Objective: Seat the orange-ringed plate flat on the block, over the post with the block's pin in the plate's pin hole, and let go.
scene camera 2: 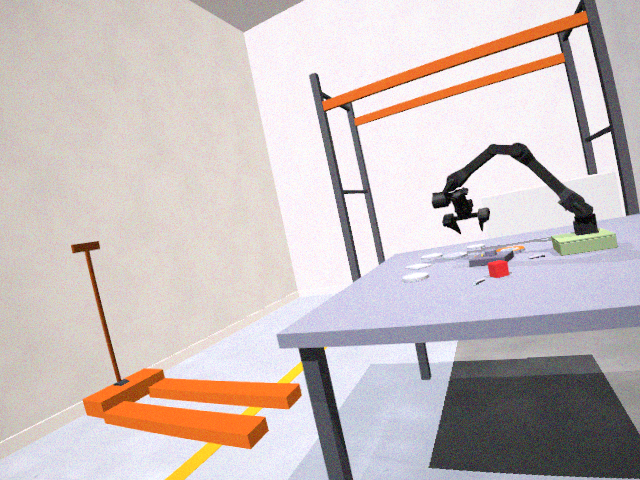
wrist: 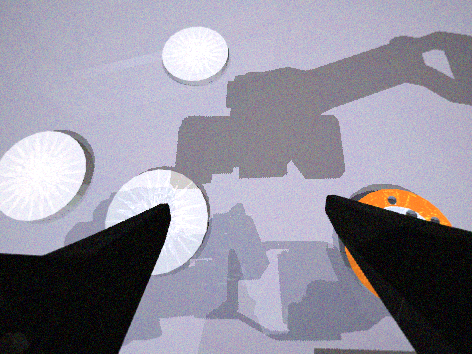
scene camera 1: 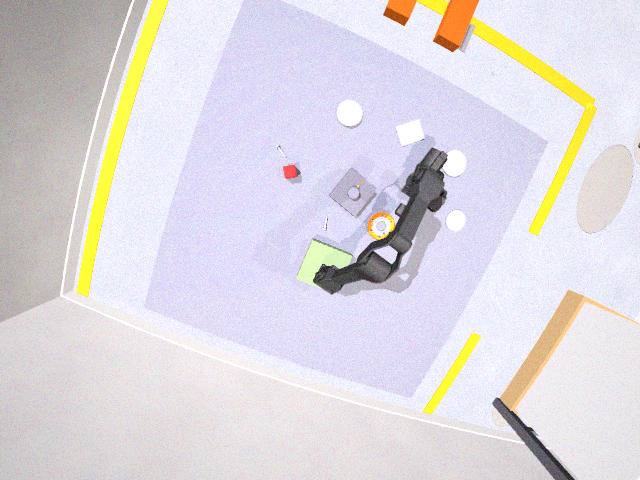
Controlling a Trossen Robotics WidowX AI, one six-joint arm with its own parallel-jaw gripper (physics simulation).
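Frame: origin at the arm's base, x ahead, y up, z right, level; millimetres.
Where they show: gripper, fingertip midpoint: (scene camera 2: pixel 471 232) (wrist: pixel 248 206); arm's base, origin of the base link: (scene camera 2: pixel 587 232) (scene camera 1: pixel 325 274).
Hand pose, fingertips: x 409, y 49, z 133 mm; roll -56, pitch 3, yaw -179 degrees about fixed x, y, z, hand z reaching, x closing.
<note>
Things, the pixels of their top centre, and the offset from my fingertips. "spot": a spot on its surface instead.
- orange-ringed plate, middle of its top: (wrist: pixel 401 244) (scene camera 1: pixel 381 226) (scene camera 2: pixel 509 249) dx -143, dy -84, dz -44 mm
- block, middle of its top: (scene camera 1: pixel 353 193) (scene camera 2: pixel 490 250) dx -98, dy -52, dz -209 mm
- round post, surface spot: (scene camera 1: pixel 353 192) spot: dx -96, dy -52, dz -210 mm
- small orange pin, surface spot: (scene camera 1: pixel 357 186) spot: dx -69, dy -66, dz -207 mm
- white square, surface spot: (scene camera 1: pixel 409 132) spot: dx +206, dy -89, dz -146 mm
- red cube, middle of its top: (scene camera 2: pixel 497 262) (scene camera 1: pixel 289 171) dx -153, dy -55, dz -442 mm
The orange-ringed plate (scene camera 1: pixel 370 227) (scene camera 2: pixel 502 250) (wrist: pixel 422 205) lies flat on the table, beside the grey block and apart from it. In the wrist view, the right finger hides part of it. The block (scene camera 1: pixel 339 194) (scene camera 2: pixel 483 261) bears a round post (scene camera 1: pixel 353 192) at its middle, with a small orange pin (scene camera 1: pixel 357 186) beside the post. The block does not show clearly in the wrist view. My gripper (scene camera 1: pixel 423 192) (scene camera 2: pixel 470 231) (wrist: pixel 248 206) is open and empty, high above the table, to the upper right of the plate and block in scene camera 1.
White discs (scene camera 1: pixel 349 113) (scene camera 1: pixel 454 163) (scene camera 1: pixel 455 220) and a white square (scene camera 1: pixel 409 132) lie around the block and arm. A red cube (scene camera 1: pixel 290 171) (scene camera 2: pixel 498 268) and small screw-like pieces (scene camera 1: pixel 281 151) (scene camera 1: pixel 325 223) lie on the table. The arm stands on a green base (scene camera 1: pixel 320 253) (scene camera 2: pixel 584 243).
</note>
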